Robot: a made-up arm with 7 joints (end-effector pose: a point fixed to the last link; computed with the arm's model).
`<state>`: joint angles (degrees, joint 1 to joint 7).
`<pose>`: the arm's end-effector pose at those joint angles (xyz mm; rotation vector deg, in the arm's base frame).
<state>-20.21 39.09 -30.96 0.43 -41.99 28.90 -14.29</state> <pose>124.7 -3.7 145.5 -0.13 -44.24 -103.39</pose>
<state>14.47 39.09 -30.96 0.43 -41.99 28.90 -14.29</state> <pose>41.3 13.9 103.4 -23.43 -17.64 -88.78</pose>
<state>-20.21 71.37 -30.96 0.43 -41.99 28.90 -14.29</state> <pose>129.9 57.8 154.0 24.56 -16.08 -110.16</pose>
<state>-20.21 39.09 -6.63 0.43 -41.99 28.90 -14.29</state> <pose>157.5 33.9 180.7 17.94 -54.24 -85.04</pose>
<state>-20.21 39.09 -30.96 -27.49 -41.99 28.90 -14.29</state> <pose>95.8 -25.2 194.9 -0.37 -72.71 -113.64</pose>
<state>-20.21 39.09 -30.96 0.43 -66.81 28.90 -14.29</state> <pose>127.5 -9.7 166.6 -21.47 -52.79 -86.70</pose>
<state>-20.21 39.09 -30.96 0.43 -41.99 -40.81 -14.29</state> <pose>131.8 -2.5 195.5 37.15 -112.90 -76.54</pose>
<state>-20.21 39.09 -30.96 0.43 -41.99 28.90 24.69</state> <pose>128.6 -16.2 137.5 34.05 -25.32 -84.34</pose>
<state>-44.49 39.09 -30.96 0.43 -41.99 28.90 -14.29</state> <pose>160.2 -21.3 199.7 18.14 -63.21 -110.40</pose>
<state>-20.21 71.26 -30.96 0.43 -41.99 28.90 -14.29</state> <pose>129.9 57.6 154.0 24.48 -16.18 -110.15</pose>
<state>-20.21 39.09 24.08 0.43 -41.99 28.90 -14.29</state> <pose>164.6 93.2 228.8 38.74 -63.68 -59.12</pose>
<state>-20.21 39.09 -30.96 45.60 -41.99 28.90 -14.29</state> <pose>120.9 64.3 76.0 0.21 -1.85 -80.76</pose>
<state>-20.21 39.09 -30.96 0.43 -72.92 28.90 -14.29</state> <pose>129.0 -10.0 171.9 -26.49 -54.57 -82.22</pose>
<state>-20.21 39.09 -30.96 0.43 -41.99 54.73 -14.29</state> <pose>110.2 3.0 134.0 -13.10 -17.20 -105.37</pose>
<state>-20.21 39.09 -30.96 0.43 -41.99 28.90 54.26</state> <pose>135.8 -20.7 129.5 56.64 -10.38 -66.06</pose>
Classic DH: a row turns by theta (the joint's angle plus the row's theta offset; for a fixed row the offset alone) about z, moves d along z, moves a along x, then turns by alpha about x. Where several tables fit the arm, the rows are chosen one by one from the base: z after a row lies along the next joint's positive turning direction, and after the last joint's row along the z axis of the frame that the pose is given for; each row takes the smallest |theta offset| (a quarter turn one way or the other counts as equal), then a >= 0, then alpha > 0; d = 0 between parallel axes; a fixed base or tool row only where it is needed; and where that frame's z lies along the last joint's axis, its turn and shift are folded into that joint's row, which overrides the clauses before.
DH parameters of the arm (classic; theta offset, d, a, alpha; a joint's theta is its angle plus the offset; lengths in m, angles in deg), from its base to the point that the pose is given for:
base (fixed): -4.07 0.2617 0.0124 -74.51
joint 1: -75.12 0.0192 -0.0207 -90
joint 2: 74 -0.0031 -0.0185 90
joint 3: 90 -0.1011 0.0168 -90
joint 4: -90 0.0175 0.0127 -90
joint 5: 0 0.0847 -0.004 90
joint 6: 90 -0.0317 0.0624 90
joint 7: -87.37 -0.0015 0.0173 78.23
tool (fixed): 14.86 0.0154 0 0

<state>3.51 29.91 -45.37 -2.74 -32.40 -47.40 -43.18</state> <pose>68.3 -13.8 154.2 -4.25 -123.43 -93.92</pose>
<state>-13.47 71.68 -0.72 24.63 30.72 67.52 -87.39</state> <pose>117.8 196.0 227.4 -3.49 32.18 -76.40</pose>
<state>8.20 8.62 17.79 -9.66 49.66 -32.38 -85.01</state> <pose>98.2 87.2 144.3 13.66 -25.51 -171.84</pose>
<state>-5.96 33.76 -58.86 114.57 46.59 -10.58 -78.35</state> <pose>-29.1 183.1 98.4 -115.45 82.92 -86.36</pose>
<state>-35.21 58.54 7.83 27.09 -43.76 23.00 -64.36</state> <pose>183.1 128.7 242.1 14.00 -75.93 -96.51</pose>
